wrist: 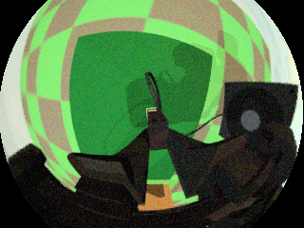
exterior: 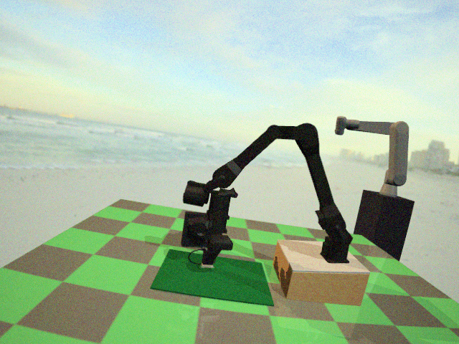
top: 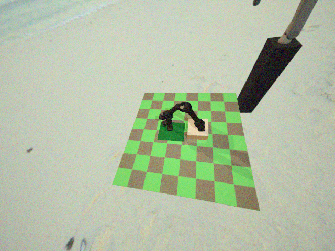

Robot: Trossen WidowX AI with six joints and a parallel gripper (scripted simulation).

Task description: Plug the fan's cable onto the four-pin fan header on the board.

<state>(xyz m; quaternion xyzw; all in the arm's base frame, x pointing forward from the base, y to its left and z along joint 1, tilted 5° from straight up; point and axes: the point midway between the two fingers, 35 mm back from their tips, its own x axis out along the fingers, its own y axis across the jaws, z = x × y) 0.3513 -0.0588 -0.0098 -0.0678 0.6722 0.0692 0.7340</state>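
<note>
Now: gripper tip 10 mm below the dark fan plug and 10 mm short of it. From my gripper tip the other things lie so: black fan: 150 mm to the right, 40 mm ahead, 30 mm above; then dark green board: 40 mm to the left, 40 mm below, 10 mm behind; then four-pin fan header: 20 mm below, 10 mm ahead.
</note>
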